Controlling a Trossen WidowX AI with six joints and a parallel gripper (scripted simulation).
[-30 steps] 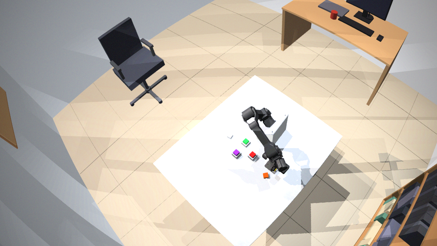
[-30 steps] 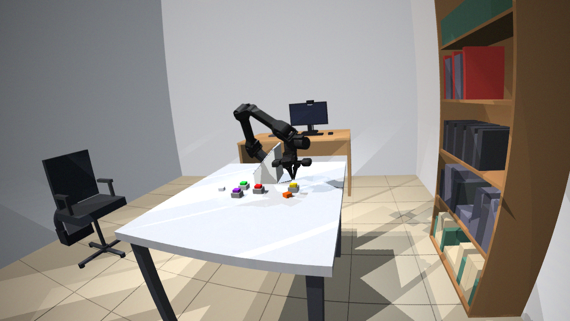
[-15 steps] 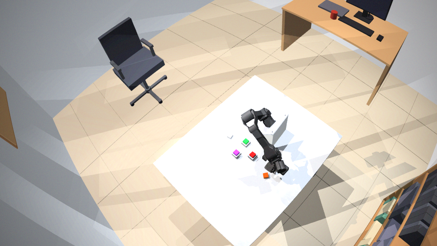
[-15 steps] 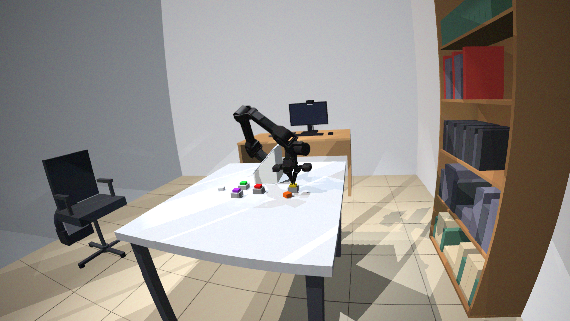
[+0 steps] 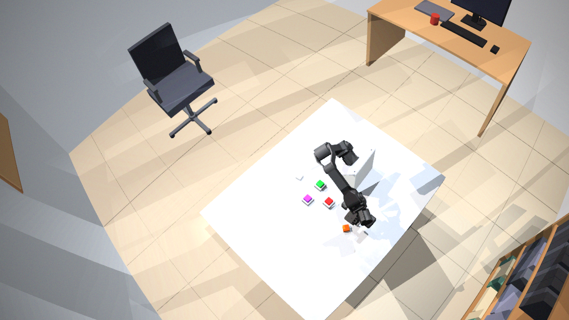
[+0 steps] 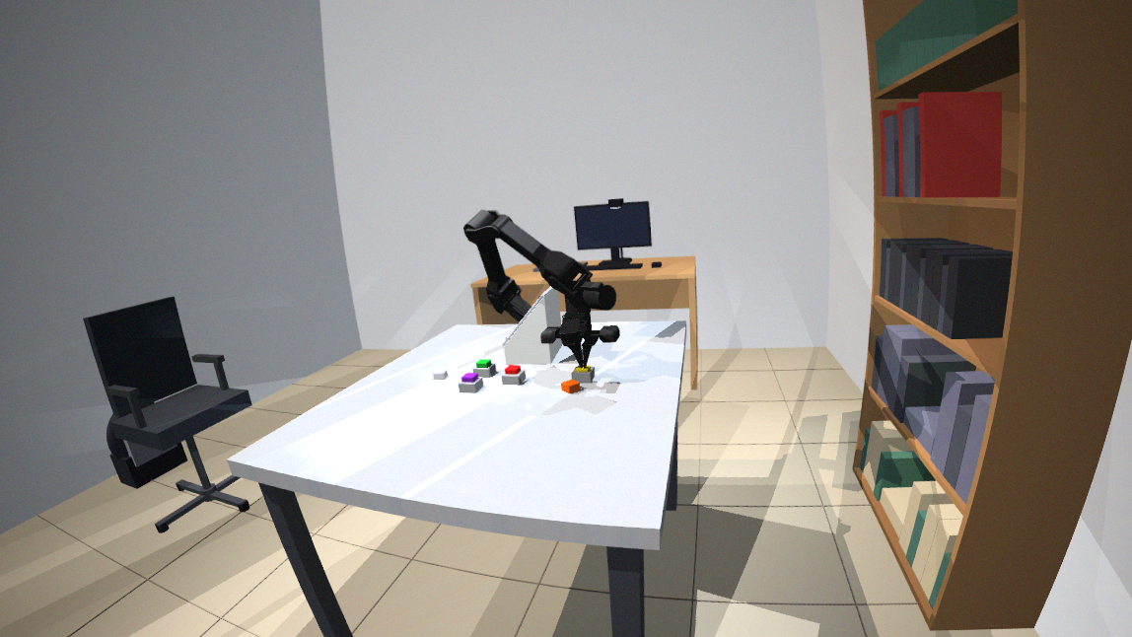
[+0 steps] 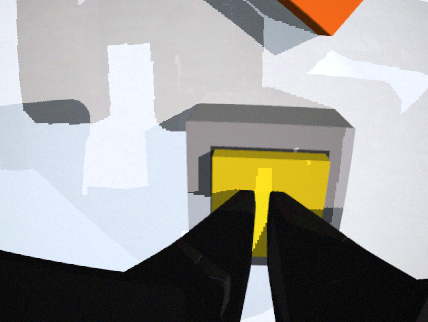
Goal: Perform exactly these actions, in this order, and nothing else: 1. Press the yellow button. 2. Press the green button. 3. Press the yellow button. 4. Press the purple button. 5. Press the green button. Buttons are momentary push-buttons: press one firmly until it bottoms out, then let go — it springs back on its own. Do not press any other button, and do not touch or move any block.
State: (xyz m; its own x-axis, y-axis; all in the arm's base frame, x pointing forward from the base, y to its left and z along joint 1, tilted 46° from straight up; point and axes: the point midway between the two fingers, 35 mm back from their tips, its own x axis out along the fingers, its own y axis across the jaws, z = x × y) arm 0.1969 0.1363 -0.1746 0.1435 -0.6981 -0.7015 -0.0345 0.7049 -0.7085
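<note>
The yellow button is 10 mm below my gripper tip. From my gripper tip the other things lie so: red button: 30 mm ahead, 180 mm to the right; green button: 10 mm behind, 280 mm to the right; orange block: 70 mm ahead, 10 mm to the right, 20 mm below.
</note>
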